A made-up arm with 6 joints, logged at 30 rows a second.
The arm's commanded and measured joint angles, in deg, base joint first. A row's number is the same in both.
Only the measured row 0 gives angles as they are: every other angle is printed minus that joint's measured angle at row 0.
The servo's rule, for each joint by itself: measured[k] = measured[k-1] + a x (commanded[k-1-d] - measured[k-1]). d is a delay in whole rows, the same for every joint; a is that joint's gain. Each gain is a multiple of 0.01, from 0.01 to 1. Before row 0 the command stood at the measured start. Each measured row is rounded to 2 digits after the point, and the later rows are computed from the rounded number. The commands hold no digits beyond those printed.
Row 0, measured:
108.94 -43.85 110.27 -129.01 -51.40 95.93
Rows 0 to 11, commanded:
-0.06 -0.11 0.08 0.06 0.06 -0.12
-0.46 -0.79 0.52 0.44 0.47 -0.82
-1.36 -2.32 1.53 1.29 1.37 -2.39
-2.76 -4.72 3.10 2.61 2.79 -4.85
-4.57 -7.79 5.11 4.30 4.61 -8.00
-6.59 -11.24 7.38 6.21 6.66 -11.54
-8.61 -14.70 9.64 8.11 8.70 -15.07
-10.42 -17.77 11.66 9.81 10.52 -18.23
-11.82 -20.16 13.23 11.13 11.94 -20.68
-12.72 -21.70 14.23 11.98 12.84 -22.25
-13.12 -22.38 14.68 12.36 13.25 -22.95
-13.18 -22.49 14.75 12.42 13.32 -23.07
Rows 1 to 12, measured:
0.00 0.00 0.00 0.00 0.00 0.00
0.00 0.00 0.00 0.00 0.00 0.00
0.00 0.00 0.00 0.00 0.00 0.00
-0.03 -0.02 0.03 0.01 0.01 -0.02
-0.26 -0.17 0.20 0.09 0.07 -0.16
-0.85 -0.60 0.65 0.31 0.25 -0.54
-1.88 -1.42 1.48 0.72 0.61 -1.27
-3.33 -2.69 2.71 1.36 1.17 -2.41
-5.09 -4.40 4.30 2.23 1.94 -3.96
-6.99 -6.46 6.12 3.29 2.89 -5.85
-8.84 -8.72 8.00 4.46 3.96 -7.95
-10.45 -11.01 9.78 5.66 5.08 -10.11
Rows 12 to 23, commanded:
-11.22 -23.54 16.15 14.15 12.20 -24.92
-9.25 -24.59 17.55 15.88 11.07 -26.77
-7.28 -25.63 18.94 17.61 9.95 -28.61
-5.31 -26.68 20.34 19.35 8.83 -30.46
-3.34 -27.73 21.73 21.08 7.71 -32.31
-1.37 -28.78 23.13 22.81 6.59 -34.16
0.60 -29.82 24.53 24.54 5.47 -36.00
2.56 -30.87 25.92 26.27 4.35 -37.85
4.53 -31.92 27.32 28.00 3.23 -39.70
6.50 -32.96 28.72 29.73 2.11 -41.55
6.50 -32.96 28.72 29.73 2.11 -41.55
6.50 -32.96 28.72 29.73 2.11 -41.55
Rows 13 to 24, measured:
-11.68 -13.15 11.29 6.80 6.17 -12.17
-12.46 -15.00 12.44 7.80 7.16 -14.00
-12.85 -16.50 13.23 8.63 8.02 -15.54
-11.97 -17.91 14.22 9.62 8.61 -17.13
-10.50 -19.25 15.35 10.75 8.95 -18.77
-8.76 -20.53 16.57 11.98 9.09 -20.44
-6.90 -21.76 17.85 13.31 9.05 -22.14
-4.98 -22.95 19.17 14.71 8.86 -23.87
-3.03 -24.12 20.52 16.17 8.54 -25.62
-1.07 -25.26 21.88 17.68 8.11 -27.38
0.89 -26.38 23.25 19.23 7.58 -29.16
2.86 -27.49 24.63 20.81 6.97 -30.95

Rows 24 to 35, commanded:
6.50 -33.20 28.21 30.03 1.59 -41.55
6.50 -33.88 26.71 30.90 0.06 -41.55
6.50 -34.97 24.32 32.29 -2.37 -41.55
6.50 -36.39 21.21 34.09 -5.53 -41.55
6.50 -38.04 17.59 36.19 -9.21 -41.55
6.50 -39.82 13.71 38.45 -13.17 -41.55
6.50 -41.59 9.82 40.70 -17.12 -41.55
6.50 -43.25 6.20 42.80 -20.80 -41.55
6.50 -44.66 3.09 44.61 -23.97 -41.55
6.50 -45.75 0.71 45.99 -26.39 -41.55
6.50 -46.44 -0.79 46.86 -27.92 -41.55
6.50 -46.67 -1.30 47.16 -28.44 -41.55
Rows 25 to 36, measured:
4.83 -28.58 26.02 22.42 6.29 -32.75
5.73 -29.46 26.94 23.74 5.70 -34.25
6.15 -30.16 27.55 24.82 5.20 -35.49
6.34 -30.77 27.77 25.76 4.69 -36.52
6.43 -31.39 27.41 26.69 4.04 -37.38
6.47 -32.11 26.36 27.70 3.14 -38.09
6.49 -32.97 24.61 28.85 1.93 -38.68
6.50 -33.98 22.22 30.17 0.37 -39.17
6.50 -35.15 19.33 31.66 -1.53 -39.57
6.50 -36.44 16.10 33.29 -3.71 -39.91
6.50 -37.80 12.73 35.00 -6.10 -40.19
6.50 -39.17 9.45 36.73 -8.60 -40.42

